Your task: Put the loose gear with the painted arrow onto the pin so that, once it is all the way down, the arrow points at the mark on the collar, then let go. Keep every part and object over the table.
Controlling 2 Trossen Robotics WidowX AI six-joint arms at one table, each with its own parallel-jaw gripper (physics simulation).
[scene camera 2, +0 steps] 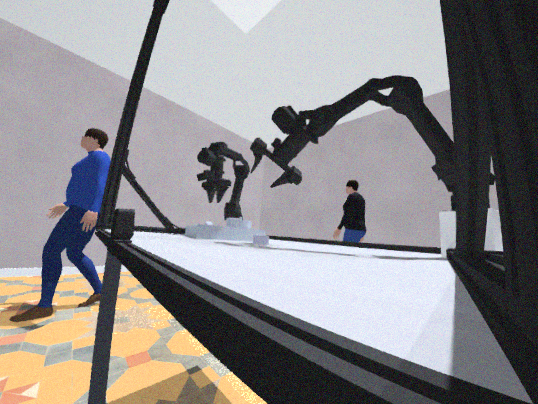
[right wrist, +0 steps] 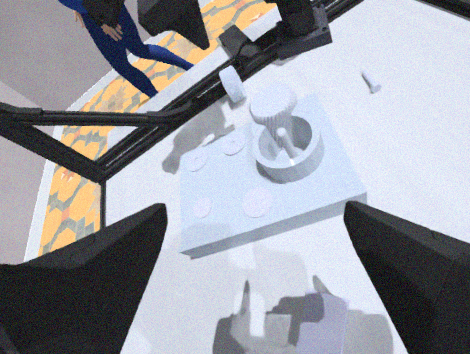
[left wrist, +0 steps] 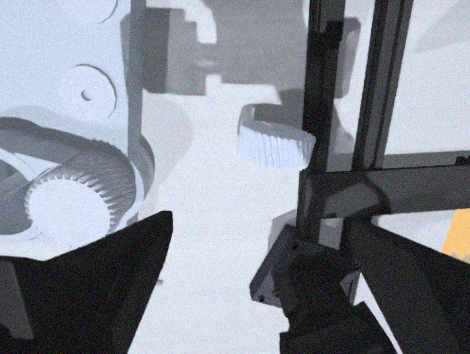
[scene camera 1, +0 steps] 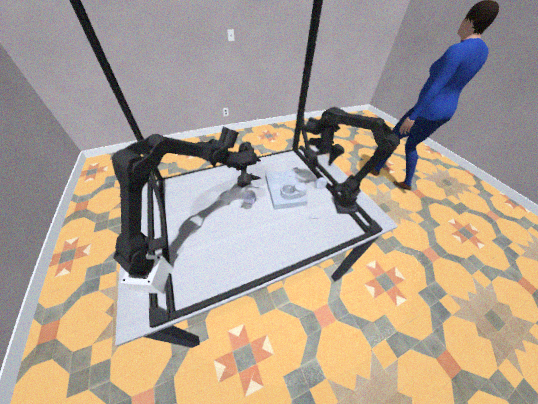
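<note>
The loose pale gear stands tilted on its rim close beside the black frame rail; no arrow is readable. The pin rises inside the round collar on the pale blue base. A toothed gear stands raised beside the collar. The collar's mark cannot be made out. My left gripper is open and empty, above the table near the loose gear. My right gripper is open and empty, above the table beside the base.
A small bolt lies on the table past the base. A pale purple block stands near the base, below the right gripper. Flat discs sit on the base. Black rails run along the table's edge.
</note>
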